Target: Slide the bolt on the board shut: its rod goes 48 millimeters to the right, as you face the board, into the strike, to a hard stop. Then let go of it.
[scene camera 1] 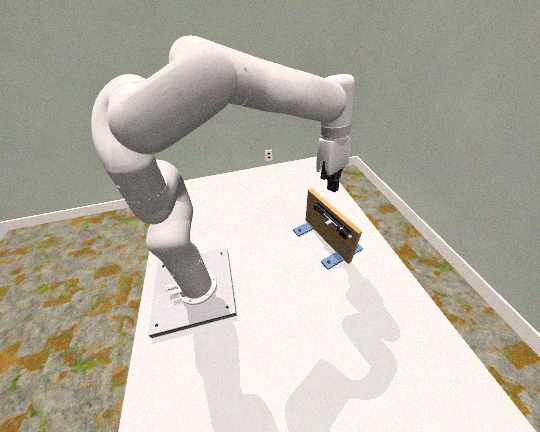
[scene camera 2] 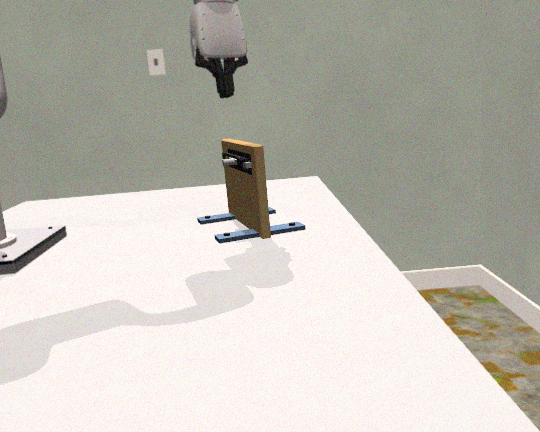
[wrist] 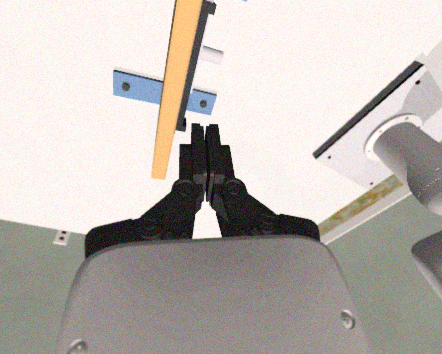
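Where they show: gripper, between the fingertips: point(scene camera 1: 332, 190) point(scene camera 2: 226, 96) point(wrist: 203, 140); arm's base, origin of its link: point(scene camera 1: 198, 286) point(wrist: 390, 137).
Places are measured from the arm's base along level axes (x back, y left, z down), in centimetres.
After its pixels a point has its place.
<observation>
The upright wooden board point(scene camera 1: 326, 235) @(x -49.5, y 2.7, z -1.1 cm) point(scene camera 2: 244, 200) @(x -49.9, y 0.5, z -3.2 cm) point(wrist: 175, 95) @(x -49.9, y 4.4, z -14.6 cm) carries a black bolt housing along its upper front face. The bolt's light handle point(scene camera 1: 329, 222) @(x -47.8, y 0.1, z -11.6 cm) point(scene camera 2: 229, 162) @(x -47.7, y -0.1, z -11.1 cm) point(wrist: 213, 54) @(x -47.5, y 0.2, z -11.7 cm) sticks out from the front, near the middle of the housing in scene camera 1. A light rod end point(scene camera 2: 247, 165) @(x -50.4, y -8.1, z -11.1 cm) shows at the right end of the black hardware; how deep it sits in the strike is too small to tell. My gripper point(scene camera 1: 333, 189) @(x -48.6, y 2.6, z -23.5 cm) point(scene camera 2: 226, 95) @(x -48.6, y 2.6, z -23.5 cm) point(wrist: 203, 140) @(x -48.6, y 2.6, z -23.5 cm) is shut and empty. It hangs above the board's left end, apart from the handle and the board.
Blue feet point(scene camera 1: 332, 260) @(x -47.1, y -6.5, z 1.7 cm) point(scene camera 2: 260, 232) @(x -51.6, y -8.9, z 1.3 cm) point(wrist: 137, 87) @(x -53.5, y 12.8, z 1.7 cm) hold the board up on the white table point(scene camera 1: 280, 300) @(x -24.3, y -13.3, z 2.5 cm) point(scene camera 2: 300, 340) @(x -50.5, y -52.8, z 2.5 cm). The arm's base plate point(scene camera 1: 220, 280) @(x -7.5, y -0.5, z 0.1 cm) point(scene camera 2: 37, 242) @(x -10.6, y -1.6, z 0.1 cm) point(wrist: 350, 150) @(x -6.3, y 6.8, z 0.1 cm) stands to the left in both scene views. A wall is behind the table.
</observation>
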